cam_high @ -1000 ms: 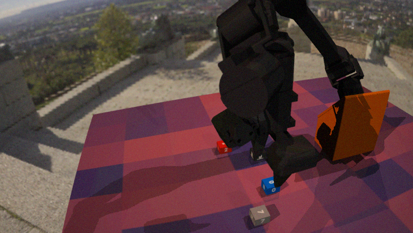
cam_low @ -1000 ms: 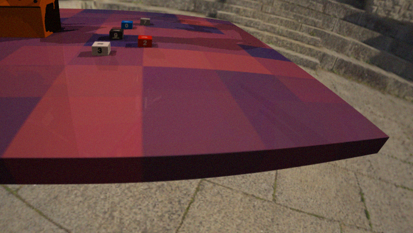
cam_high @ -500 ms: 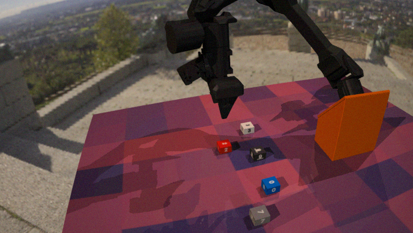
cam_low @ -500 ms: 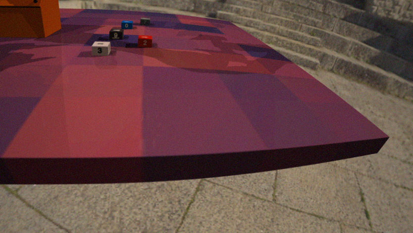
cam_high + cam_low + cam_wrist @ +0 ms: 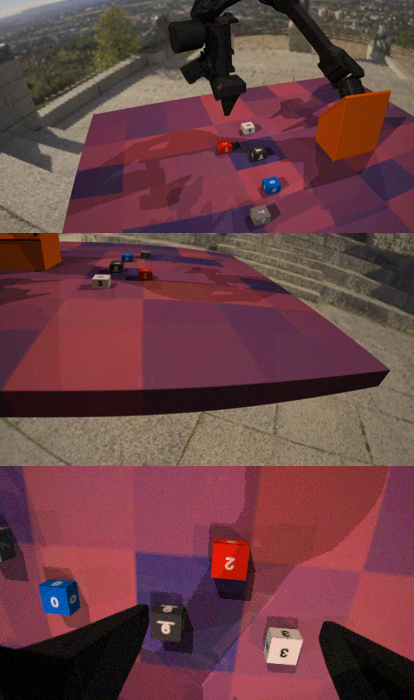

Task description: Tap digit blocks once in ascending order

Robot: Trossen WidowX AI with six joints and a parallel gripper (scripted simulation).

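Right now my gripper tip is 17 cm to the right of the blue 0 block, 12 cm above it and 6 cm past it. Round my gripper tip: red 2 block (12 cm below); white 3 block (12 cm below, 9 cm behind, 7 cm to the right); grey 7 block (25 cm to the left, 12 cm below, 1 cm behind).
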